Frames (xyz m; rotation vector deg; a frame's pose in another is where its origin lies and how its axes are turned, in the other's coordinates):
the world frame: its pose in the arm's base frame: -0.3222 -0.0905 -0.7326 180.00 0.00 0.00
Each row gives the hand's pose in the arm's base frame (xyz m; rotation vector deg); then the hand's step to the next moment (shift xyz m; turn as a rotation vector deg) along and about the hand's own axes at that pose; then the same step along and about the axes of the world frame.
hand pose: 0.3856 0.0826 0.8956 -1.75 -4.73 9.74
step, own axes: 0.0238 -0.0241 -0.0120 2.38 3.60 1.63
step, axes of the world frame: 0.0284 0.0200 0.0092 1.60 -3.99 -1.68
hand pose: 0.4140 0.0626 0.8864 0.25 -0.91 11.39
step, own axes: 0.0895 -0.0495 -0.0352 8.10 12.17 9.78
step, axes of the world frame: 0.0980 0.0306 0.0339 5.39 -13.47 -9.94
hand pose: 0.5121 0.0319 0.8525 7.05 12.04 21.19
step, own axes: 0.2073 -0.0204 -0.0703 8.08 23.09 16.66
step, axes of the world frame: 0.1800 -0.0636 0.1090 3.15 -23.01 -18.34
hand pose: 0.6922 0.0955 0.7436 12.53 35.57 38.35
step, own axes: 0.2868 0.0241 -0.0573 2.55 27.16 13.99
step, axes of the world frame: 0.1290 -0.2013 0.1701 -3.93 -22.60 -20.33
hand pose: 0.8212 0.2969 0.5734 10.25 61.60 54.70
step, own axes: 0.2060 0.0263 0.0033 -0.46 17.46 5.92
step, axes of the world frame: 0.0154 -0.1682 0.1208 -5.29 -12.05 -12.92
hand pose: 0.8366 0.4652 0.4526 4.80 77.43 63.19
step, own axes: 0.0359 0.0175 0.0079 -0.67 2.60 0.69
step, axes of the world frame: -0.0100 -0.0373 0.0129 -0.84 -1.29 -2.30
